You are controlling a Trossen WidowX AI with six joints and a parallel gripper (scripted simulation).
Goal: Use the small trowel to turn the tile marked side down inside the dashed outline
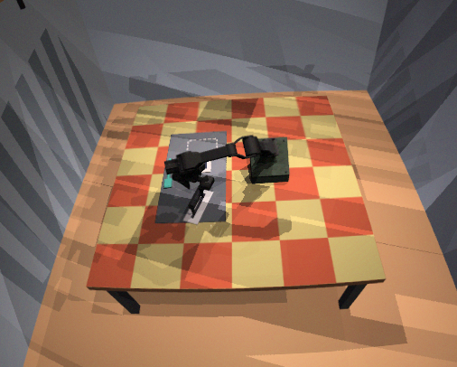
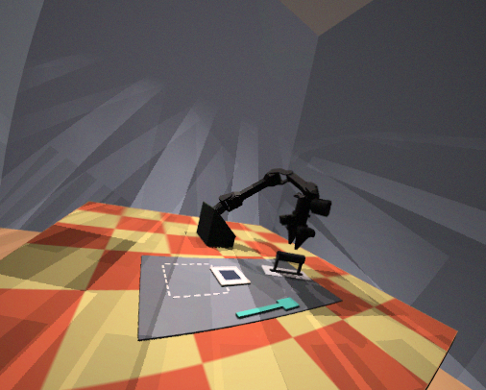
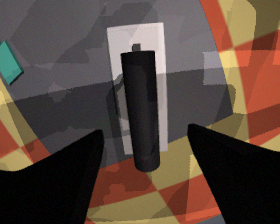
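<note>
Now: the grey mat 22 cm to the right of my gripper tip, 14 cm below it and 6 cm ahead of it. The rest, counted from my gripper tip: teal trowel: 20 cm ahead, 18 cm to the right, 11 cm below; then tile: 26 cm to the right, 11 cm below, 3 cm ahead.
</note>
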